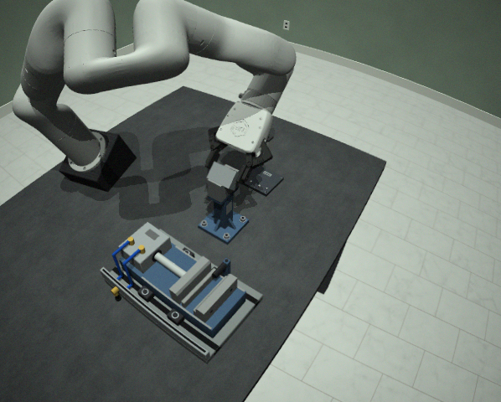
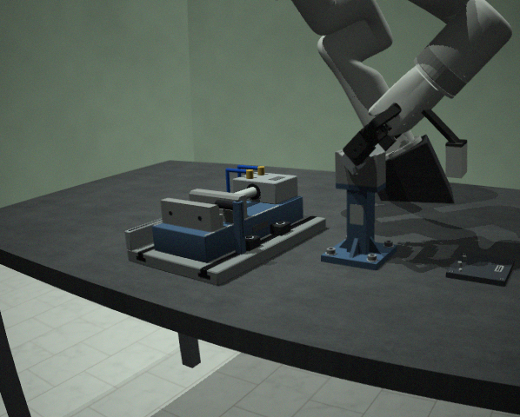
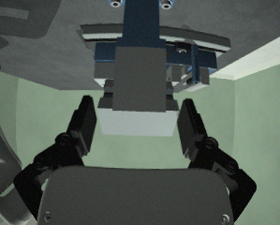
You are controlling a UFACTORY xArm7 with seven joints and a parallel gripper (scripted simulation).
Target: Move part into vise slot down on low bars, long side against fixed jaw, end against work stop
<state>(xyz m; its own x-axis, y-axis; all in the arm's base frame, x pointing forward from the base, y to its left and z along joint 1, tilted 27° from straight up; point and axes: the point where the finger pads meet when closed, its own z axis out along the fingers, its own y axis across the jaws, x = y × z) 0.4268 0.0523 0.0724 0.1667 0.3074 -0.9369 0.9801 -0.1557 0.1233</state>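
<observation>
The part is 1 cm below my hand. The rest, counted from my hand: work stop 8 cm ahead, 19 cm to the right, 8 cm below; cylinder rod 2 cm behind, 22 cm to the right, 9 cm below; blue stand 1 cm to the right, 11 cm below.
</observation>
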